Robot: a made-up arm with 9 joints. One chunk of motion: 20 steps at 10 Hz.
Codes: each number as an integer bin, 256 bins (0 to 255) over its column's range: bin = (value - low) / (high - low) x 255, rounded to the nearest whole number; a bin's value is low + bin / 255 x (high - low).
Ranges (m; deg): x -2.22..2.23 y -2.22..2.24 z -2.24..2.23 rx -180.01..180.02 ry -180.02..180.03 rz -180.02..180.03
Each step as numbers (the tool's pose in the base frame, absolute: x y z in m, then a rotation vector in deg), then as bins.
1 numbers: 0.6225 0.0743 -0.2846 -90.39 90.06 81.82
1 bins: 163 131 112 63 191 185
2 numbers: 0.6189 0.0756 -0.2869 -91.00 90.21 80.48
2 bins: 163 131 111 63 191 184
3 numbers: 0.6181 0.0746 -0.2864 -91.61 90.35 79.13
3 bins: 163 131 111 63 191 184
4 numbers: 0.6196 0.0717 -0.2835 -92.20 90.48 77.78
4 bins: 163 131 112 62 192 183
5 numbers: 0.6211 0.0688 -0.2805 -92.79 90.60 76.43
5 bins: 163 131 112 62 192 182
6 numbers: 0.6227 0.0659 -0.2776 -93.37 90.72 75.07
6 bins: 163 131 112 61 192 181
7 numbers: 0.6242 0.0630 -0.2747 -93.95 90.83 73.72
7 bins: 163 131 112 61 192 180
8 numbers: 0.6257 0.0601 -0.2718 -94.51 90.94 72.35
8 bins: 163 130 112 61 192 179
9 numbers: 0.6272 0.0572 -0.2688 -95.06 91.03 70.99
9 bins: 163 130 112 60 192 178
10 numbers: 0.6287 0.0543 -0.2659 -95.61 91.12 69.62
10 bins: 163 130 113 60 192 177
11 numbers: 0.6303 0.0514 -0.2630 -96.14 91.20 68.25
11 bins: 163 130 113 59 192 176
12 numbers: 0.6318 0.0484 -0.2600 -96.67 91.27 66.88
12 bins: 163 130 113 59 192 175
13 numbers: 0.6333 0.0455 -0.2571 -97.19 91.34 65.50
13 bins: 164 130 113 59 192 174
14 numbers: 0.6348 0.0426 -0.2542 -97.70 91.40 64.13
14 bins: 164 129 113 58 192 173
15 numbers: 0.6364 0.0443 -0.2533 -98.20 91.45 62.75
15 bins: 164 129 113 58 192 172
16 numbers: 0.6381 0.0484 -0.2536 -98.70 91.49 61.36
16 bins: 164 130 113 58 192 171
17 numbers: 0.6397 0.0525 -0.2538 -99.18 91.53 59.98
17 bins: 164 130 113 57 192 170
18 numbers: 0.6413 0.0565 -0.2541 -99.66 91.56 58.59
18 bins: 164 130 113 57 192 169
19 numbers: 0.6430 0.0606 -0.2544 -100.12 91.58 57.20
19 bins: 164 130 113 57 192 168
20 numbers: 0.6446 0.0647 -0.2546 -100.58 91.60 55.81
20 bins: 164 131 113 56 192 167
